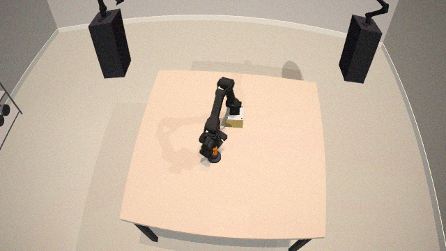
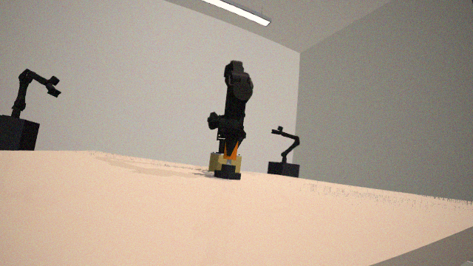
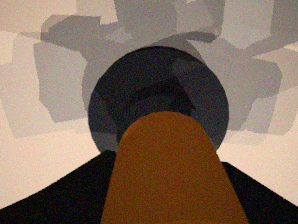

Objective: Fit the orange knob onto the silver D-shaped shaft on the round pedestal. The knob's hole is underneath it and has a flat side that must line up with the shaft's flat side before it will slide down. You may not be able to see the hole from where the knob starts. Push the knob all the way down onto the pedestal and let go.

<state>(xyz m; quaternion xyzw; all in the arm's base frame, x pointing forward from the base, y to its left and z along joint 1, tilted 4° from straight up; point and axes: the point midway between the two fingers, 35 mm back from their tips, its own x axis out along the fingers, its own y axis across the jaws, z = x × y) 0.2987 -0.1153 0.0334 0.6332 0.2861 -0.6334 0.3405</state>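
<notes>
Now: gripper tip 4 cm above the round pedestal. Also, from my gripper tip: orange knob (3 cm above).
</notes>
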